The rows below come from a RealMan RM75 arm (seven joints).
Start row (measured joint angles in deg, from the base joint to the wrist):
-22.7, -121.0, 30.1, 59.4, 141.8, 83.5, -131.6
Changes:
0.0, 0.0, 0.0, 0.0, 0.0, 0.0, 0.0
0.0, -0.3, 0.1, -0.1, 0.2, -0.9, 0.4
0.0, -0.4, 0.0, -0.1, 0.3, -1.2, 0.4
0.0, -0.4, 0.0, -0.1, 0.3, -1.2, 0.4
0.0, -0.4, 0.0, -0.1, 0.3, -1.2, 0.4
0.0, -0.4, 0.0, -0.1, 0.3, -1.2, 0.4
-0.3, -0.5, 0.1, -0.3, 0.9, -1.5, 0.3
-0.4, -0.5, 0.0, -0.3, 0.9, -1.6, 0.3
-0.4, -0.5, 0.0, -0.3, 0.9, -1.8, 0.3
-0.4, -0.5, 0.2, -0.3, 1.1, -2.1, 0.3
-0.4, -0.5, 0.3, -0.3, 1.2, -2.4, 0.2
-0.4, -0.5, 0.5, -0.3, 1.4, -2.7, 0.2
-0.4, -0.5, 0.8, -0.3, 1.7, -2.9, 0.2
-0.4, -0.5, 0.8, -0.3, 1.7, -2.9, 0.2
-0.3, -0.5, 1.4, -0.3, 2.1, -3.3, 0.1
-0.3, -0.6, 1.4, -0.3, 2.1, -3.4, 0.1
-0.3, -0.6, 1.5, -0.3, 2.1, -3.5, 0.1
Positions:
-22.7, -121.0, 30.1, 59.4, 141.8, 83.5, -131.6
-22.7, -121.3, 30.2, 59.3, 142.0, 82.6, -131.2
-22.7, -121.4, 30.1, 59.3, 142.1, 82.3, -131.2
-22.7, -121.4, 30.1, 59.3, 142.1, 82.3, -131.2
-22.7, -121.4, 30.1, 59.3, 142.1, 82.3, -131.2
-22.7, -121.4, 30.1, 59.3, 142.1, 82.3, -131.2
-23.0, -121.5, 30.2, 59.1, 142.7, 82.0, -131.3
-23.1, -121.5, 30.1, 59.1, 142.7, 81.9, -131.3
-23.1, -121.5, 30.1, 59.1, 142.7, 81.7, -131.3
-23.1, -121.5, 30.3, 59.1, 142.9, 81.4, -131.3
-23.1, -121.5, 30.4, 59.1, 143.0, 81.1, -131.4
-23.1, -121.5, 30.6, 59.1, 143.2, 80.8, -131.4
-23.1, -121.5, 30.9, 59.1, 143.5, 80.6, -131.4
-23.1, -121.5, 30.9, 59.1, 143.5, 80.6, -131.4
-23.0, -121.5, 31.5, 59.1, 143.9, 80.2, -131.5
-23.0, -121.6, 31.5, 59.1, 143.9, 80.1, -131.5
-23.0, -121.6, 31.6, 59.1, 143.9, 80.0, -131.5

